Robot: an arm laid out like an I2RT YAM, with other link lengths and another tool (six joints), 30 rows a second.
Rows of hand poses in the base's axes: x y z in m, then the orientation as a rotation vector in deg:
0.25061, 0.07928, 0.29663, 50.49, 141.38, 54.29
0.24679, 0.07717, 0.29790, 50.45, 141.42, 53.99
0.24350, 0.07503, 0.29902, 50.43, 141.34, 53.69
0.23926, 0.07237, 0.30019, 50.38, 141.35, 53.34
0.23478, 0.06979, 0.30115, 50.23, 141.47, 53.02
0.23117, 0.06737, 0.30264, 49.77, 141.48, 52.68
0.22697, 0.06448, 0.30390, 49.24, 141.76, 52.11
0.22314, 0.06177, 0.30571, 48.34, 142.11, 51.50
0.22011, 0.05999, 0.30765, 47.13, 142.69, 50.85
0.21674, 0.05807, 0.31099, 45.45, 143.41, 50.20
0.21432, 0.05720, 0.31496, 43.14, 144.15, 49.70
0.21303, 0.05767, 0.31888, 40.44, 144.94, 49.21
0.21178, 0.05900, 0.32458, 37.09, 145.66, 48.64
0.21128, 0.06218, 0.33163, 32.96, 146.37, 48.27
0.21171, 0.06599, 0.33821, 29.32, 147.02, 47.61
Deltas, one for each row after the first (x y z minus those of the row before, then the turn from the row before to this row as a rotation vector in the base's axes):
-0.00382, -0.00211, 0.00127, -0.22, 0.00, -0.03
-0.00329, -0.00214, 0.00112, -0.22, -0.09, -0.10
-0.00424, -0.00266, 0.00117, -0.26, -0.03, -0.05
-0.00448, -0.00258, 0.00096, -0.26, 0.01, 0.06
-0.00361, -0.00242, 0.00149, -0.34, -0.22, 0.17
-0.00420, -0.00289, 0.00126, -0.52, -0.04, 0.29
-0.00383, -0.00271, 0.00181, -0.62, -0.15, 0.51
-0.00303, -0.00178, 0.00194, -0.71, -0.10, 0.78
-0.00337, -0.00192, 0.00334, -0.80, -0.18, 1.10
-0.00242, -0.00087, 0.00397, -0.82, -0.42, 1.50
-0.00129, 0.00047, 0.00392, -0.88, -0.51, 1.76
-0.00125, 0.00133, 0.00570, -1.04, -0.80, 2.11
-0.00050, 0.00318, 0.00705, -1.03, -1.03, 2.63
0.00043, 0.00381, 0.00658, -1.13, -0.85, 2.29

